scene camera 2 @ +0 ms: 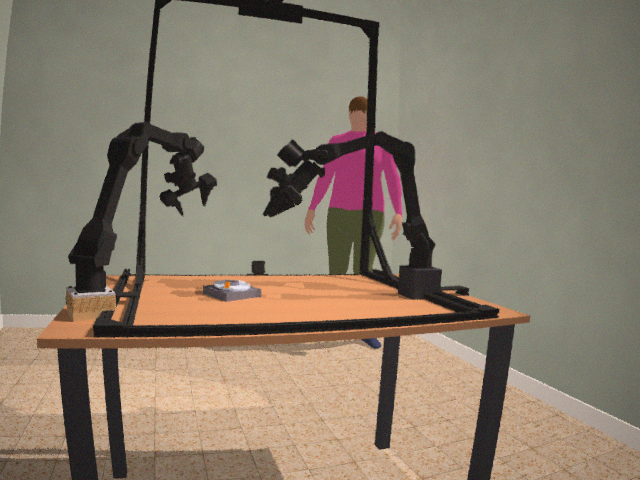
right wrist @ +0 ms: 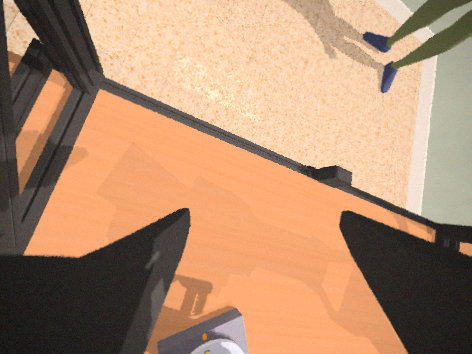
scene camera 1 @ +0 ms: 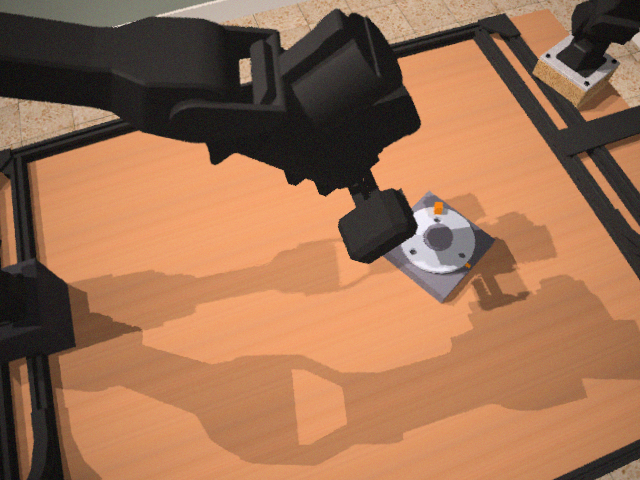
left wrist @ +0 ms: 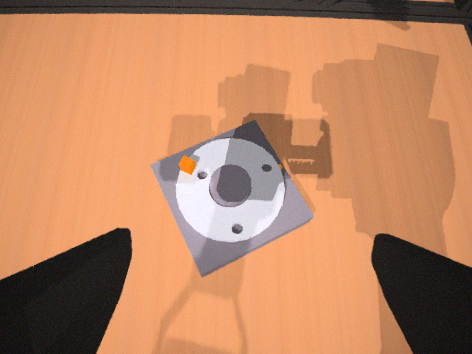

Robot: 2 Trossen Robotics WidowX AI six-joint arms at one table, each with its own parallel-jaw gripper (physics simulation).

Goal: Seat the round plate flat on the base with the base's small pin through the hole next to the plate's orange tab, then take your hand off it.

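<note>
The white round plate [scene camera 1: 423, 258] [scene camera 2: 242, 285] [left wrist: 212, 220] [right wrist: 220, 346] lies on the square grey base [scene camera 1: 442, 289] [scene camera 2: 227, 294] [left wrist: 205, 260] [right wrist: 230, 325]. Its orange tab [scene camera 1: 438, 208] [scene camera 2: 227, 284] [left wrist: 187, 165] stands beside one of three small holes. A small orange mark [scene camera 1: 468, 265] [left wrist: 280, 166] [right wrist: 204, 336] on the base lies by a different hole. The pin cannot be made out clearly, nor whether the plate is fully down. My left gripper [scene camera 1: 377, 227] [scene camera 2: 270, 212] [left wrist: 253, 244] is open and empty above the table. My right gripper [scene camera 2: 192, 209] [right wrist: 264, 217] is open and empty, raised high.
A black frame [scene camera 2: 248, 328] borders the wooden table [scene camera 2: 330, 304]. In scene camera 1, my left arm hangs over the table and a finger hides the plate's left edge. Arm shadows cross the table and the plate. A person [scene camera 2: 351, 175] stands behind the table.
</note>
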